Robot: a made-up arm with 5 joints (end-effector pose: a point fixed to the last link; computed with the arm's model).
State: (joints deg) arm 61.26 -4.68 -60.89 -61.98 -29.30
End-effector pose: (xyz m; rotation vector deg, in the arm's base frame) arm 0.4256 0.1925 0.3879 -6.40 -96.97 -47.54
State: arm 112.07 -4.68 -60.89 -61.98 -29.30
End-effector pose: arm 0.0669 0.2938 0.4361 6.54 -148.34 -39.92
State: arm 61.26 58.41 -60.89 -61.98 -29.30
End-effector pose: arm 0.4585 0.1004 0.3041 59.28 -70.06 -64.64
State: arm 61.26 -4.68 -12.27 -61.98 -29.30
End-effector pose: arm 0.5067 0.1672 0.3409 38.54 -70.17 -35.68
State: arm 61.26 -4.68 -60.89 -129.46 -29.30
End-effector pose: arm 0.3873 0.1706 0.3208 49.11 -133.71 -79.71
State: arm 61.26 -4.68 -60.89 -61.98 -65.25
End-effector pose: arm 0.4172 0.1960 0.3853 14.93 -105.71 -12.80
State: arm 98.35 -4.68 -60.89 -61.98 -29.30
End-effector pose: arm 0.1658 0.2665 0.4564 2.60 -134.57 -42.91
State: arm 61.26 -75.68 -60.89 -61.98 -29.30
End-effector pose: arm 0.4712 0.3223 0.3489 -82.25 -101.21 -13.79
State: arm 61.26 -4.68 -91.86 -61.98 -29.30
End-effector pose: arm 0.3902 0.2433 0.3995 -38.63 -109.28 -52.63
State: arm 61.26 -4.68 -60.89 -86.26 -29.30
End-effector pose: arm 0.4036 0.1809 0.3704 11.50 -111.95 -59.49
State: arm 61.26 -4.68 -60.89 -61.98 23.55
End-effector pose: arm 0.4319 0.1805 0.3871 -37.81 -70.34 -93.56
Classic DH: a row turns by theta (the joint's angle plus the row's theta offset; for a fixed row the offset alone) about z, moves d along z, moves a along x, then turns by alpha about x. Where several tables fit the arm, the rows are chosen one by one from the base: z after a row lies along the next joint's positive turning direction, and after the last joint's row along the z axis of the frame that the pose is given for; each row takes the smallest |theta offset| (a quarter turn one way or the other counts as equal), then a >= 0, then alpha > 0; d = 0 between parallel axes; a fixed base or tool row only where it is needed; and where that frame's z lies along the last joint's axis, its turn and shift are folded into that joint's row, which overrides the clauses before.
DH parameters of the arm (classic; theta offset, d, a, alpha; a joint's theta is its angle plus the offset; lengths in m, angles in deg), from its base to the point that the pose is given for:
base (fixed): -15.64 0.0248 0.1209 88.99
joint 1: 58.88 -0.3074 0.0845 94.44
joint 2: 67.77 0.2768 -0.0264 32.82
joint 3: 26.3 0.0929 0.0411 95.88
joint 4: 0 -0.0624 0.0082 84.12
joint 5: 3.14 -0.0719 -0.0153 -96.47
tool (fixed): 88.39 -0.0003 0 0

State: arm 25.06 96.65 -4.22 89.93 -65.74
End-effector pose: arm 0.5896 0.1881 0.1417 71.91 -55.69 83.70
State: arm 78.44 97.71 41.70 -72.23 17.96
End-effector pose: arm 0.4260 0.2945 0.4329 114.88 17.18 30.92
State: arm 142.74 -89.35 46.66 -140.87 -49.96
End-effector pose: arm 0.0084 0.2684 0.3509 -86.37 147.12 12.71
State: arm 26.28 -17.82 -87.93 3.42 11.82
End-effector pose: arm 0.6322 0.2010 0.1644 -116.23 -17.66 -18.83
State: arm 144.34 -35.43 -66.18 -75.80 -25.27
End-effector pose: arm -0.1129 0.4063 0.2701 10.76 147.96 36.81
